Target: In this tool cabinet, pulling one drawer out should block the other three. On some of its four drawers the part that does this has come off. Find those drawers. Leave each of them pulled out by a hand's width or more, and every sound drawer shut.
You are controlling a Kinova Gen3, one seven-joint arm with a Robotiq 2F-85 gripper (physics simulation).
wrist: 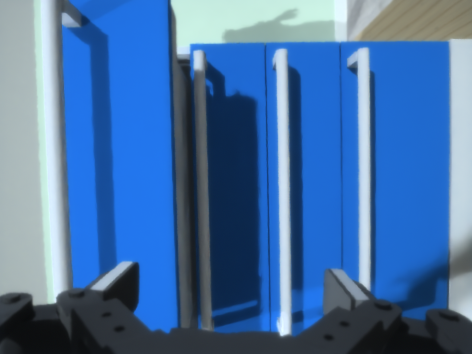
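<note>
The tool cabinet shows four blue drawer fronts side by side. The far-left drawer [142,150] stands pulled out towards the camera, with its grey side wall showing and a long white handle [56,150] at its left. How far it is out cannot be measured here. The second drawer [235,200], the third drawer [320,150] and the far-right drawer [410,150] look flush with one another and shut, each with a white bar handle. My gripper [231,285] is open, its fingers spread in front of the lower part of the fronts, with no handle gripped.
A pale cabinet edge [461,150] runs down the right side. A wooden piece [420,22] shows at the top right, beyond the drawer ends. A pale green surface [270,15] with a shadow lies at the top. The pulled-out drawer juts out on the left.
</note>
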